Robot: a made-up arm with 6 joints. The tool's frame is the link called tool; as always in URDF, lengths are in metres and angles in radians.
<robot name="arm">
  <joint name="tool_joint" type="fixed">
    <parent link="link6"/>
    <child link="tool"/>
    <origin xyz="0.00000 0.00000 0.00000" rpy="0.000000 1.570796 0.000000"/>
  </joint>
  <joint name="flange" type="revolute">
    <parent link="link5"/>
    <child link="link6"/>
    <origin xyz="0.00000 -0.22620 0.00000" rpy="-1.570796 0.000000 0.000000"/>
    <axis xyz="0 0 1"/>
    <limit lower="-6.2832" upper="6.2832" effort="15" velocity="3"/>
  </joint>
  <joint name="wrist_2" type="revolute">
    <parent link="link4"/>
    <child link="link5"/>
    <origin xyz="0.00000 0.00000 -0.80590" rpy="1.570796 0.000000 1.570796"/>
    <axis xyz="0 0 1"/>
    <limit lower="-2.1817" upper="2.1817" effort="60" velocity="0.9"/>
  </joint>
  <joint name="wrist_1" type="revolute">
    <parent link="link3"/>
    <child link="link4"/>
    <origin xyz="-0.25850 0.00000 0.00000" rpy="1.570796 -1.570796 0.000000"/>
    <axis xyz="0 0 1"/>
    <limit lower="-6.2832" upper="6.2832" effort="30" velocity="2.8"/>
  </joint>
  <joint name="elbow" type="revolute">
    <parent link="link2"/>
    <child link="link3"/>
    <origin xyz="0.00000 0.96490 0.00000" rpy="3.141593 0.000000 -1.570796"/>
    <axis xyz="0 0 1"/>
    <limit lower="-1.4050" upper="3.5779" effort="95" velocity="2.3"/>
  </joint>
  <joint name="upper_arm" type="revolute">
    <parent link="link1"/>
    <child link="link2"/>
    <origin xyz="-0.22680 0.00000 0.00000" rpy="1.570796 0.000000 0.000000"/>
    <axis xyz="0 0 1"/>
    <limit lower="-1.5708" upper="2.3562" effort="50" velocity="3.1"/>
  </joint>
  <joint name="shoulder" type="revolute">
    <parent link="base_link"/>
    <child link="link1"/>
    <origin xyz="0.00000 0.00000 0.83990" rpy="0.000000 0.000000 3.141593"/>
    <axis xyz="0 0 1"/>
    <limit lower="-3.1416" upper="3.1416" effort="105" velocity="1.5"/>
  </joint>
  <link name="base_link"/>
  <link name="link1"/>
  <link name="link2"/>
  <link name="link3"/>
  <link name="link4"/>
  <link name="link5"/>
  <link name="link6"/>
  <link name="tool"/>
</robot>
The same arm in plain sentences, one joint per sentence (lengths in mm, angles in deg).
The arm has six revolute joints in a row. What follows holds with every joint at zero, and every direction is one of the base frame's.
The first joint lies 839.9 mm along +z from the base frame's origin and turns about +z, from -180.00 to 180.00 deg.
The second joint lies 226.8 mm along +x from the first joint and turns about +y, from -90.00 to 135.00 deg.
The third joint lies 964.9 mm along +z from the second joint and turns about -y, from -80.50 to 205.00 deg.
The fourth joint lies 258.5 mm along +z from the third joint and turns about -x, from -360.00 to 360.00 deg.
The fifth joint lies 805.9 mm along +x from the fourth joint and turns about -y, from -125.00 to 125.00 deg.
The sixth joint lies 226.2 mm along +x from the fifth joint and turns about -x, from -360.00 to 360.00 deg.
The tool frame, which is the frame that the pose is given for, lies at the same point as the sixth joint; its axes are the base frame's turned by roll 0.00, pitch 0.00 and yaw 0.00 deg (as in URDF: about the fixed x, then y, then z).

